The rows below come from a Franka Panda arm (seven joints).
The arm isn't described. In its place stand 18 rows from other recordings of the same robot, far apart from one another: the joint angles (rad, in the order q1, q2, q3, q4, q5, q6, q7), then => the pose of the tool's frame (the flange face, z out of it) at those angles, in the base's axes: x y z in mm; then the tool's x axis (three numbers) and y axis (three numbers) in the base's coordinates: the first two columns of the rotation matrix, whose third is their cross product.
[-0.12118 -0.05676 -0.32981 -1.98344 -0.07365 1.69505 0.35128] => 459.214 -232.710 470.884 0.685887 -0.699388 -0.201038 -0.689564 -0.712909 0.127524
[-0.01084 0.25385 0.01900 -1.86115 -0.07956 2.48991 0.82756] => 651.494 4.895 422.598 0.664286 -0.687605 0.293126 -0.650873 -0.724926 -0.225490
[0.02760 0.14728 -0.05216 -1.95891 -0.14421 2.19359 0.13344] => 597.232 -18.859 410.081 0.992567 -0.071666 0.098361 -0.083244 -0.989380 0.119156
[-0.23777 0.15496 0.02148 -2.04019 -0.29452 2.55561 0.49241] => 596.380 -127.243 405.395 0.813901 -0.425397 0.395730 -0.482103 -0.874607 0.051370
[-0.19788 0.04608 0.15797 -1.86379 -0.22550 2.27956 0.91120] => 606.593 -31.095 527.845 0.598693 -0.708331 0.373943 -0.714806 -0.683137 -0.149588
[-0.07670 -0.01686 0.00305 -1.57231 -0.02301 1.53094 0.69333] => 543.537 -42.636 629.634 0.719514 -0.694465 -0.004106 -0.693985 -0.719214 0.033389
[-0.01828 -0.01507 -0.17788 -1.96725 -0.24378 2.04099 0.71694] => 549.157 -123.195 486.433 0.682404 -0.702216 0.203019 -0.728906 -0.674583 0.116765
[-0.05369 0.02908 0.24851 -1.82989 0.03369 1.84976 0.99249] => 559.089 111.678 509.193 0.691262 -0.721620 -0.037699 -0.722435 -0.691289 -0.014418
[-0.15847 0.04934 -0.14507 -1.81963 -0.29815 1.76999 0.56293] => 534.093 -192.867 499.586 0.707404 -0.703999 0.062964 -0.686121 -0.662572 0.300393
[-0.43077 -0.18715 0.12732 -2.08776 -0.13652 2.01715 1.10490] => 487.729 -157.708 516.373 0.205573 -0.960980 0.185088 -0.976266 -0.214543 -0.029598
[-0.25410 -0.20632 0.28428 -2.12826 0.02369 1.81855 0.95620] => 482.293 22.491 484.841 0.586206 -0.809404 -0.035031 -0.802624 -0.586094 0.110853
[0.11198 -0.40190 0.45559 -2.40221 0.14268 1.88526 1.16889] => 342.601 236.893 436.648 0.763585 -0.645535 -0.014928 -0.636496 -0.756382 0.150858
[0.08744 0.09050 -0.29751 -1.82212 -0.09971 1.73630 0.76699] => 554.173 -123.013 471.346 0.575075 -0.817079 -0.040868 -0.795266 -0.570046 0.206397
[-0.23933 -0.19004 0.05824 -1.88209 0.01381 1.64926 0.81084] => 488.450 -85.760 583.499 0.544182 -0.838370 -0.031646 -0.837922 -0.545000 0.029361
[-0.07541 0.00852 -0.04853 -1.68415 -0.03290 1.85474 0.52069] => 575.729 -74.202 592.141 0.791029 -0.591476 0.156300 -0.591491 -0.804664 -0.051521
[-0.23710 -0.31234 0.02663 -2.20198 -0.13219 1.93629 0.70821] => 453.042 -105.106 514.839 0.639513 -0.759438 0.119483 -0.768509 -0.635646 0.073129
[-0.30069 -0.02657 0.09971 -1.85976 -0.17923 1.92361 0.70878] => 550.210 -124.309 533.574 0.650830 -0.738057 0.178024 -0.756986 -0.648811 0.077571
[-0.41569 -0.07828 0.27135 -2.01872 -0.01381 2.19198 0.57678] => 552.374 -77.498 509.333 0.729369 -0.646227 0.224525 -0.641011 -0.760215 -0.105726
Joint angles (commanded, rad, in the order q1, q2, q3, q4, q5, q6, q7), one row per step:
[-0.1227 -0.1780 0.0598 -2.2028 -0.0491 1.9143 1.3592]
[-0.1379 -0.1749 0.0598 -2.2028 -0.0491 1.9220 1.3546]
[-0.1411 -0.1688 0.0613 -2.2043 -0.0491 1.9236 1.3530]
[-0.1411 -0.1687 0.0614 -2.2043 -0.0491 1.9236 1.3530]
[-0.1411 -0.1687 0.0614 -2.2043 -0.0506 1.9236 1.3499]
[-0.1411 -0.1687 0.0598 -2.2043 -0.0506 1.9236 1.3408]
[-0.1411 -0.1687 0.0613 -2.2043 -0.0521 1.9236 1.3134]
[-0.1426 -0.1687 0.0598 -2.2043 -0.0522 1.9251 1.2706]
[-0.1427 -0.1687 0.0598 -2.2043 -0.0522 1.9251 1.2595]
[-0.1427 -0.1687 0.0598 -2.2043 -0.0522 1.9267 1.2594]
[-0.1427 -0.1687 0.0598 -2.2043 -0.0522 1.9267 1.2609]
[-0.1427 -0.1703 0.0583 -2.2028 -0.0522 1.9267 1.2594]
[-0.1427 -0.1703 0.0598 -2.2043 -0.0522 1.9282 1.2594]
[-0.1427 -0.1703 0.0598 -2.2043 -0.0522 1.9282 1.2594]
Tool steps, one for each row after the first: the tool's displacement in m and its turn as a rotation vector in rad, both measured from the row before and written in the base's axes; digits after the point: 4 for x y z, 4 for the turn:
[0.0007 -0.0074 -0.0009 0.0005 -0.0044 -0.0102]
[0.0005 -0.0009 -0.0035 0.0008 0.0061 -0.0001]
[0.0000 0.0000 0.0000 0.0000 0.0001 0.0001]
[0.0000 -0.0001 0.0000 -0.0010 0.0003 0.0037]
[-0.0001 -0.0008 0.0000 0.0013 0.0004 0.0075]
[0.0001 0.0006 0.0000 0.0016 0.0015 0.0293]
[0.0000 -0.0015 0.0001 0.0050 0.0006 0.0396]
[0.0000 0.0000 0.0000 0.0013 0.0005 0.0109]
[0.0002 0.0000 0.0001 -0.0001 -0.0016 0.0002]
[0.0000 0.0000 0.0000 -0.0002 -0.0001 -0.0015]
[0.0001 -0.0007 0.0015 0.0001 -0.0030 0.0000]
[-0.0001 0.0008 -0.0006 -0.0002 0.0000 0.0015]
[0.0000 0.0000 0.0000 0.0000 0.0000 0.0000]

